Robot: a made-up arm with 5 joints. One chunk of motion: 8 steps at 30 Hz.
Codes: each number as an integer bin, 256 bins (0 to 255) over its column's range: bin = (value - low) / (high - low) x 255, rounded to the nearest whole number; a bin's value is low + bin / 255 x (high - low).
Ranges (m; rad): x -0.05..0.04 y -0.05..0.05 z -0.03..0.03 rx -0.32..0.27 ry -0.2..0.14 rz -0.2..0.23
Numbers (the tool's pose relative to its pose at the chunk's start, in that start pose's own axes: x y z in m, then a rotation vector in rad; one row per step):
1: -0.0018 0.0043 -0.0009 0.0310 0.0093 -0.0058
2: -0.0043 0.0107 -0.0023 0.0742 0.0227 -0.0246
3: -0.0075 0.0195 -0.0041 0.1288 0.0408 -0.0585
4: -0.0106 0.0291 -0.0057 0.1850 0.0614 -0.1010
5: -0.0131 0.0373 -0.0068 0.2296 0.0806 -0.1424
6: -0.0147 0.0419 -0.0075 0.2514 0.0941 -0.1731
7: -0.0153 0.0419 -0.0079 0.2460 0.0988 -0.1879
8: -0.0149 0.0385 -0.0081 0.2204 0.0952 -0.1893
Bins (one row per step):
1: 137 138 124 152 157 115
2: 129 155 118 170 167 104
3: 120 177 110 194 181 84
4: 112 202 103 218 196 59
5: 105 223 99 238 210 34
6: 100 234 96 247 221 16
7: 98 234 94 245 224 7
8: 99 226 93 234 221 6

